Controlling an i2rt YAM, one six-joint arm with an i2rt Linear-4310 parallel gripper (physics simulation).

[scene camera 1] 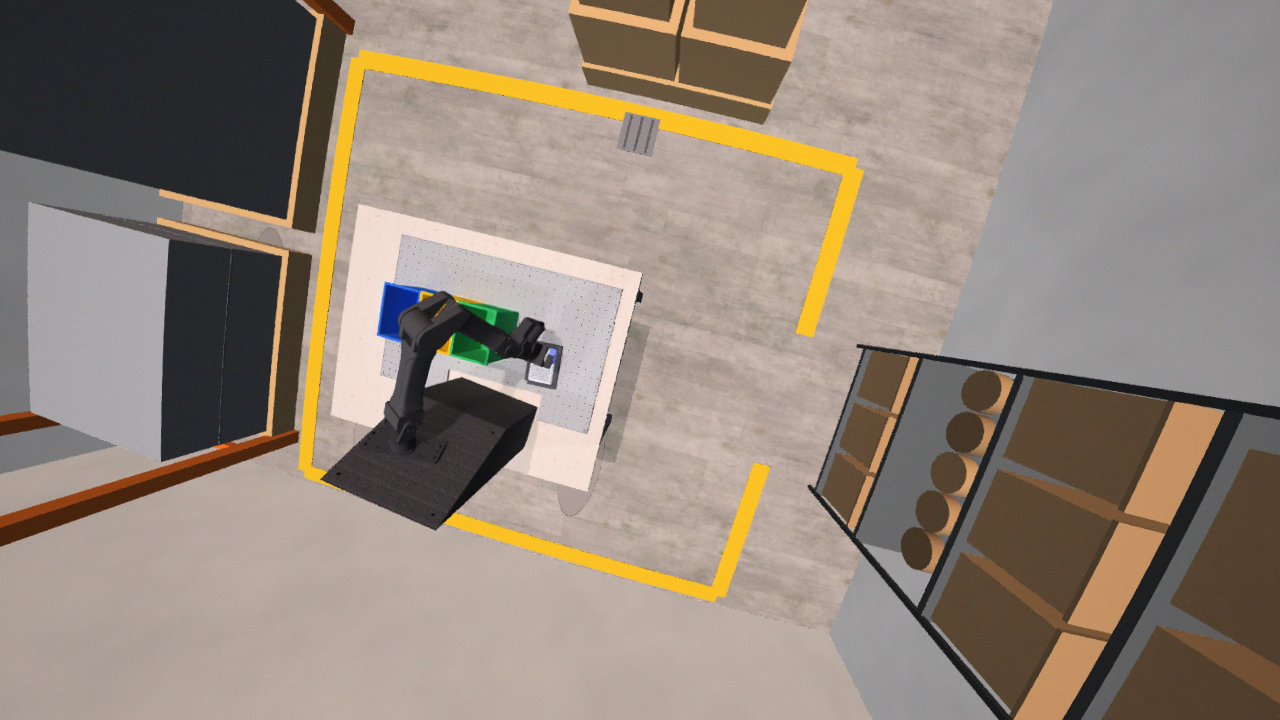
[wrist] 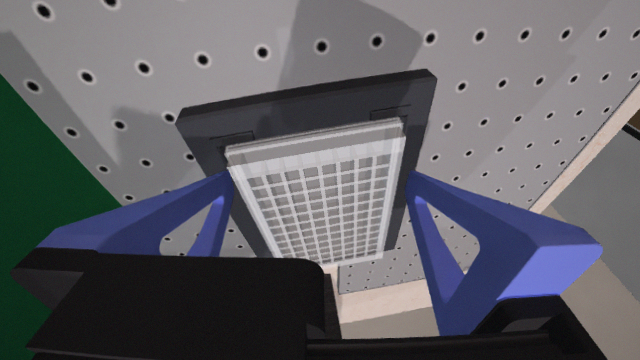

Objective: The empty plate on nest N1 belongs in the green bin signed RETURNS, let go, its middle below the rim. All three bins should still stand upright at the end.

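Places are measured from the arm's base along level axes (x up, y right, z ahead), in millimetres.
Pixels of known places: gripper, between the fingertips: (scene camera 1: 543, 355) (wrist: 319, 180); arm's base, origin of its link: (scene camera 1: 404, 446).
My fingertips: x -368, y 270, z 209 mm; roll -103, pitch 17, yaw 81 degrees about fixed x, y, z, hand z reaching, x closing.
Observation:
For each thing: its top centre in the pictures, then the offset to it from my fingertips. "pt": a spot on its surface instead. Level surfaces: height alone.
- clear gridded plate, centre of its top: (wrist: 327, 226) (scene camera 1: 541, 365) dx +5, dy -7, dz -37 mm
- dark nest, centre of its top: (wrist: 324, 212) (scene camera 1: 542, 365) dx -6, dy -7, dz -37 mm
- green bin, centre of its top: (scene camera 1: 472, 333) dx +159, dy -171, dz +88 mm
- blue bin, centre of its top: (scene camera 1: 398, 313) dx +159, dy -422, dz +155 mm
- mostly hidden yellow bin, a spot on its surface: (scene camera 1: 444, 349) pt dx +127, dy -292, dz +35 mm
- perforated grey board, height of its surface: dx -21 mm
The clear gridded plate (scene camera 1: 540, 371) (wrist: 325, 200) lies in the dark nest (scene camera 1: 558, 368) (wrist: 310, 102). My gripper (scene camera 1: 550, 357) (wrist: 319, 180) is open; its blue fingertips stand to the left and right of the plate's long sides in the wrist view, with the plate between them. Whether they touch it cannot be told. The green bin (scene camera 1: 470, 345) (wrist: 30, 210) is left of the nest in the scene view, partly hidden by the arm. Its sign cannot be read.
The blue bin (scene camera 1: 399, 313) and the mostly hidden yellow bin (scene camera 1: 444, 349) stand in a row left of the green bin. The arm reaches over the yellow and green bins. A perforated grey board (scene camera 1: 581, 313) (wrist: 320, 70) lies under the nest.

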